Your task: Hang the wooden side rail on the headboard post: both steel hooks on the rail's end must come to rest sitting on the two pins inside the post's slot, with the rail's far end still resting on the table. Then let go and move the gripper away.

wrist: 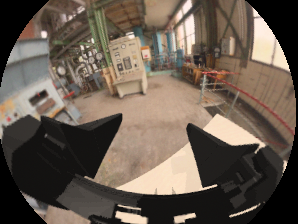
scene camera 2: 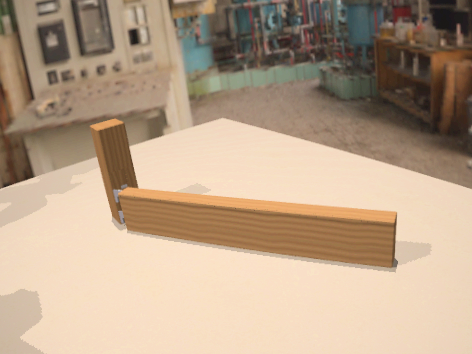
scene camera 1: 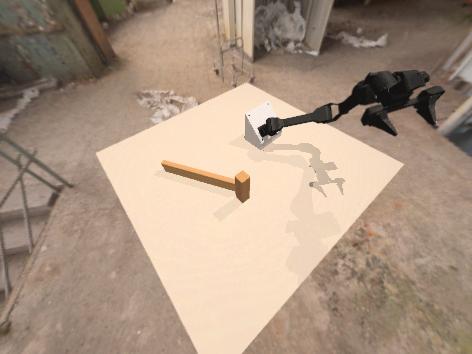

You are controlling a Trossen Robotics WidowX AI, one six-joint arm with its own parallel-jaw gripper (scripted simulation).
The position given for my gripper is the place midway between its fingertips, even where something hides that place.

Note:
My gripper (scene camera 1: 414, 130) is open and holds nothing. Further things: a wooden side rail (scene camera 2: 351, 235) and a headboard post (scene camera 2: 110, 138).
The wooden side rail shows as well in scene camera 1 (scene camera 1: 207, 177). My gripper shows as well in the wrist view (wrist: 155, 121). The wrist view misses the wooden side rail, which is hidden by my gripper.

